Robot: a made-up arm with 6 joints.
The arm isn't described. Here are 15 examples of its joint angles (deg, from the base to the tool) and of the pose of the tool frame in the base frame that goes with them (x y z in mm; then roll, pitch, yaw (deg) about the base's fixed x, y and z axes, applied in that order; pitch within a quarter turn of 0, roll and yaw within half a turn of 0).
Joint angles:
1: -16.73 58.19 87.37 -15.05 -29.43 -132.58
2: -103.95 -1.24 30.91 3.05 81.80 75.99
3: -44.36 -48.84 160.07 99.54 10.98 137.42
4: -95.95 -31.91 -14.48 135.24 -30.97 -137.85
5: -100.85 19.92 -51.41 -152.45 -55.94 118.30
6: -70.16 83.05 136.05 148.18 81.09 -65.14
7: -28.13 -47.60 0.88 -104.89 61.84 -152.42
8: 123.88 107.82 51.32 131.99 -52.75 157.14
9: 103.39 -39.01 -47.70 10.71 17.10 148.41
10: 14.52 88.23 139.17 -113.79 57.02 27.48
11: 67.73 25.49 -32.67 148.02 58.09 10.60
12: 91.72 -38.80 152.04 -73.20 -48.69 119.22
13: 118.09 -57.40 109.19 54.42 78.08 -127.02
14: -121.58 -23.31 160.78 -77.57 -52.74 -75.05
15: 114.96 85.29 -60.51 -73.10 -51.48 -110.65
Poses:
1: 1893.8 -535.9 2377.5 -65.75 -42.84 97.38
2: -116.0 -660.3 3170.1 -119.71 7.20 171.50
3: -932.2 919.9 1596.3 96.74 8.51 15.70
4: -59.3 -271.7 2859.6 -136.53 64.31 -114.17
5: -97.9 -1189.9 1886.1 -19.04 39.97 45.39
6: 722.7 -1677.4 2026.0 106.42 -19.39 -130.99
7: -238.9 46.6 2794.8 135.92 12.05 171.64
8: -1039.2 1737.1 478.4 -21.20 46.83 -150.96
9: -60.1 297.8 2314.4 -169.25 -68.00 -48.23
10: 1806.8 387.1 2015.1 -68.90 -11.70 67.76
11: 413.6 1154.2 1814.1 62.86 9.61 65.79
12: -133.2 -1241.6 2059.3 -66.09 -27.99 -28.23
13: 633.9 -1406.0 1922.6 96.04 -41.11 152.15
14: 679.2 752.5 2292.8 122.81 52.96 -93.08
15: -503.9 718.2 905.7 89.78 55.42 118.51
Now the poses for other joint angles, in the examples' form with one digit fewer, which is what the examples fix.
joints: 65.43 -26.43 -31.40 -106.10 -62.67 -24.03
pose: 30 483 2576 -71.4 -20.8 -126.2
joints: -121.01 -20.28 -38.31 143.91 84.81 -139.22
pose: -135 -482 2329 3.9 7.4 105.0
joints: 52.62 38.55 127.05 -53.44 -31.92 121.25
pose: 495 843 3053 -168.5 -10.0 -26.8
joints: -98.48 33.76 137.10 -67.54 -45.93 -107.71
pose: 64 -681 3065 -100.3 16.9 71.4
